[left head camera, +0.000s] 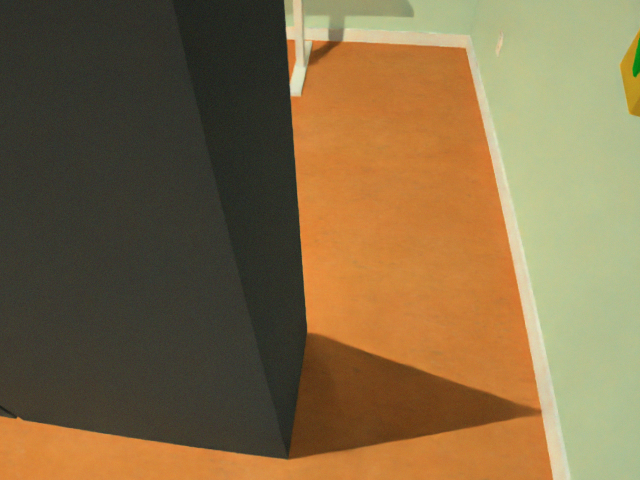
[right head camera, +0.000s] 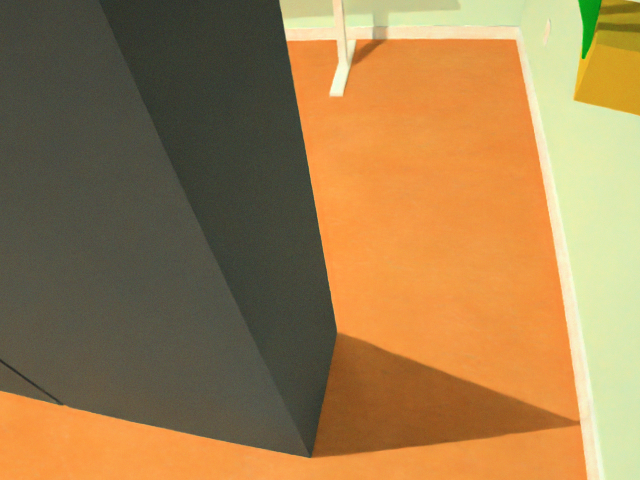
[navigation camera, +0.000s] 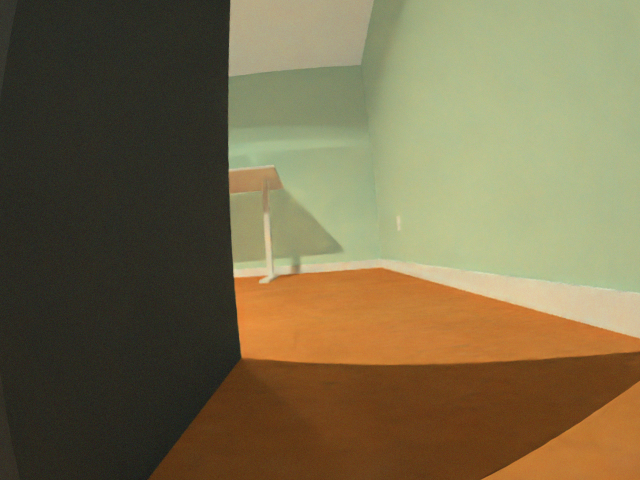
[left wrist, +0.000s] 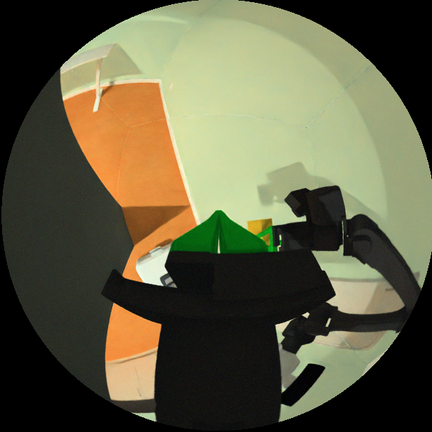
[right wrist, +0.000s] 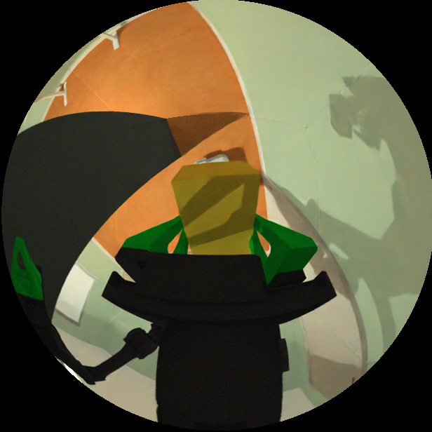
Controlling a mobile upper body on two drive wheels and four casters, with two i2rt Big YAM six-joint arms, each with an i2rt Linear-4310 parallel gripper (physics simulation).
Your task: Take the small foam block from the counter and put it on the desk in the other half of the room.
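Places are measured from the left arm's base along level axes (x left, y down, z back), in metres.
Pixels of known places: right gripper, fingertip midpoint: (right head camera: pixel 627 62).
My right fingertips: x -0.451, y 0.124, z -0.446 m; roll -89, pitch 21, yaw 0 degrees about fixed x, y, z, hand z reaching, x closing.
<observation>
Behind a point stands the place of what it marks.
The yellow foam block (left head camera: pixel 630 87) @(z -0.448, x -0.418, y 0.132 m) (right head camera: pixel 612 77) @(z -0.413, x -0.428, y 0.117 m) (left wrist: pixel 258 226) (right wrist: pixel 220 210) is held in the air between the green fingers of my right gripper (right wrist: pixel 218 215), which is shut on it. My left gripper (left wrist: pixel 218 214) is shut with its green fingertips together and nothing between them; it also shows at the left edge of the right wrist view (right wrist: pixel 20 240). The desk (navigation camera: pixel 253 179) @(z -2.762, x 0.197, y 0.485 m) stands at the far wall in the navigation view, its left part hidden behind the dark partition. A desk leg (left head camera: pixel 298 36) @(z -2.808, x 0.103, y 1.178 m) (right head camera: pixel 339 41) @(z -2.809, x 0.109, y 1.210 m) shows at the top of both head views. The counter cannot be made out for certain.
A tall dark partition (left head camera: pixel 129 232) @(z -0.471, x 0.107, y 0.366 m) (right head camera: pixel 155 258) @(z -0.468, x 0.070, y 0.418 m) (left wrist: pixel 50 200) (right wrist: pixel 90 165) (navigation camera: pixel 118 206) @(z -0.574, x -0.039, y 1.128 m) fills the left side of the views. A pale green wall (left head camera: pixel 578 232) @(z -1.010, x -0.900, y 0.936 m) (navigation camera: pixel 506 155) @(z -1.067, x -0.904, y 0.918 m) runs along the right. Orange floor (left head camera: pixel 392 180) @(z -1.755, x -0.427, y 1.410 m) (navigation camera: pixel 336 315) @(z -1.245, x -0.315, y 1.410 m) lies between them, leading to the desk.
</observation>
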